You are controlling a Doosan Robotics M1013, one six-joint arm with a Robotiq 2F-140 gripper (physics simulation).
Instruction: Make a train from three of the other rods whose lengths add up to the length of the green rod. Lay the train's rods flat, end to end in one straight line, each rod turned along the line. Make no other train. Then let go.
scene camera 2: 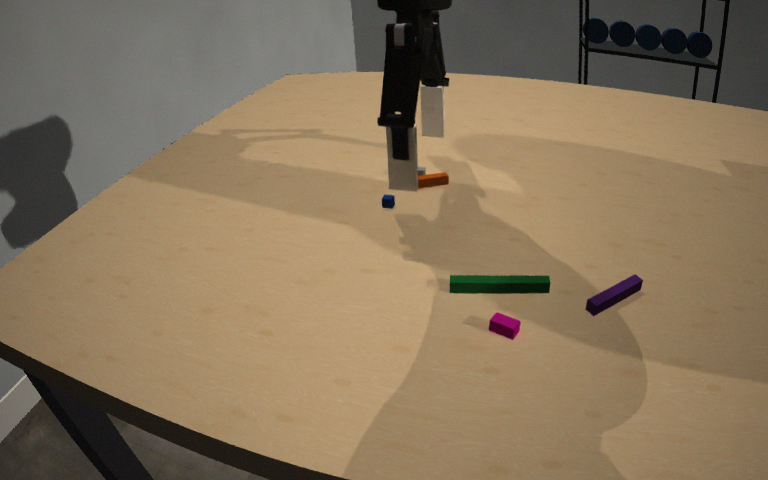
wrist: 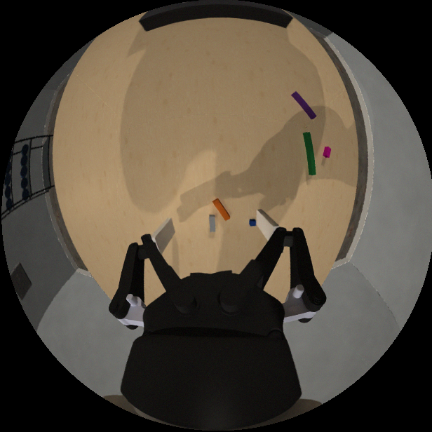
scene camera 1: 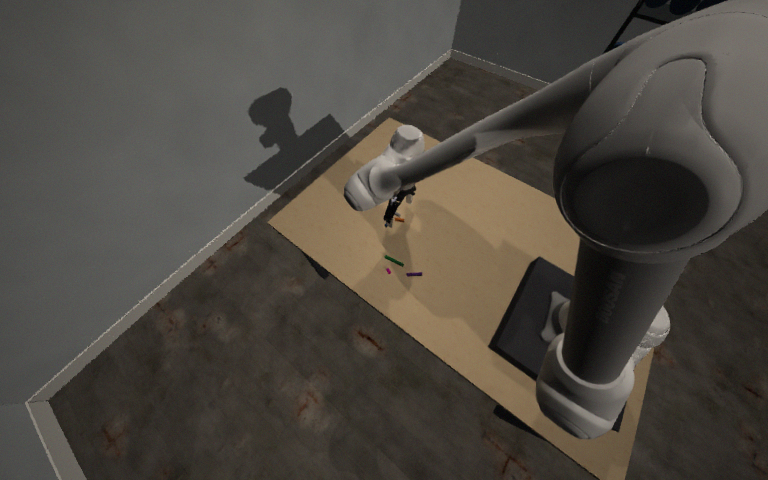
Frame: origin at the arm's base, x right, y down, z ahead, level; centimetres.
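Where they show: gripper, between the fingertips: (scene camera 2: 420, 158) (scene camera 1: 398, 213).
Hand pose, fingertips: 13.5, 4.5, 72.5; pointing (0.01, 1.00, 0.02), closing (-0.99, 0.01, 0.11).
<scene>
After its pixels a point has its place, as x, y, z.
The green rod (scene camera 1: 394, 260) @[-6.2, 5.8, 63.8] (scene camera 2: 499, 284) @[-6.7, 6.0, 64.1] (wrist: 309, 153) lies flat, the longest rod. The short magenta rod (scene camera 1: 388, 271) @[-11.4, 5.9, 63.6] (scene camera 2: 504, 326) @[-11.6, 5.9, 63.7] (wrist: 327, 152) lies beside it. The purple rod (scene camera 1: 414, 274) @[-7.4, 6.0, 54.2] (scene camera 2: 614, 294) @[-7.9, 5.9, 54.6] (wrist: 304, 105) lies at a slant past one end of the green rod. The orange rod (scene camera 1: 399, 219) @[11.9, 5.9, 71.3] (scene camera 2: 433, 180) @[11.6, 6.2, 70.9] (wrist: 221, 209) lies slanted close to the grey rod (scene camera 2: 421, 170) @[13.5, 5.9, 72.4] (wrist: 212, 223), which a finger partly hides in scene camera 2. The small blue cube-like rod (scene camera 2: 387, 201) @[6.4, 6.1, 75.0] (wrist: 252, 222) lies apart from them. My gripper (scene camera 2: 417, 150) @[13.5, 4.5, 72.5] (wrist: 214, 221) is open and empty, above the table near the grey, orange and blue rods.
The rods lie on a wooden table (scene camera 1: 464, 203) @[35.2, 6.9, 49.6] (scene camera 2: 198, 294) @[-9.3, 6.9, 88.9] (wrist: 175, 90). The arm's dark base plate (scene camera 1: 518, 316) @[-5.4, 0.0, 16.6] (wrist: 215, 15) is at the table's other end. A wall (scene camera 1: 141, 113) runs beside the table. A rack (scene camera 2: 651, 55) with blue round things stands beyond it.
</scene>
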